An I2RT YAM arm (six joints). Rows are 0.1 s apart.
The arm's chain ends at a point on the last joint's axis. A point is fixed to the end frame.
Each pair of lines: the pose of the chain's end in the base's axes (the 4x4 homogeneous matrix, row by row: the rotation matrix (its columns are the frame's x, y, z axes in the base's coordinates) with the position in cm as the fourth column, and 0 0 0 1 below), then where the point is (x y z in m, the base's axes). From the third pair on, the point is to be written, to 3 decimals.
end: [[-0.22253 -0.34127 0.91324 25.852], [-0.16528 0.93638 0.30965 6.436], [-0.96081 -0.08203 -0.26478 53.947], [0 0 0 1]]
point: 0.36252 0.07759 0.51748
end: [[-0.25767 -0.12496 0.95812 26.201], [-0.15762 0.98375 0.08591 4.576], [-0.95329 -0.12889 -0.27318 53.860], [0 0 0 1]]
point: 0.36626 0.03448 0.51669
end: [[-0.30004 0.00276 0.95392 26.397], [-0.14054 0.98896 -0.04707 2.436], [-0.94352 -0.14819 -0.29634 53.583], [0 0 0 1]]
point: 0.365 -0.001 0.512
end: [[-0.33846 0.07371 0.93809 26.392], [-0.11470 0.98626 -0.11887 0.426], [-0.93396 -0.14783 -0.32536 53.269], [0 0 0 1]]
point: 0.362 -0.029 0.506
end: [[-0.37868 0.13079 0.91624 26.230], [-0.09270 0.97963 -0.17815 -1.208], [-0.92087 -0.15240 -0.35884 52.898], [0 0 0 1]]
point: 0.357 -0.051 0.498
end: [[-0.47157 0.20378 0.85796 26.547], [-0.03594 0.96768 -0.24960 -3.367], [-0.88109 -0.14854 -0.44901 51.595], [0 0 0 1]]
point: 0.353 -0.080 0.476
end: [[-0.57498 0.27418 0.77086 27.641], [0.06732 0.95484 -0.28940 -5.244], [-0.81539 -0.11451 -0.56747 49.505], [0 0 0 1]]
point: 0.354 -0.103 0.441
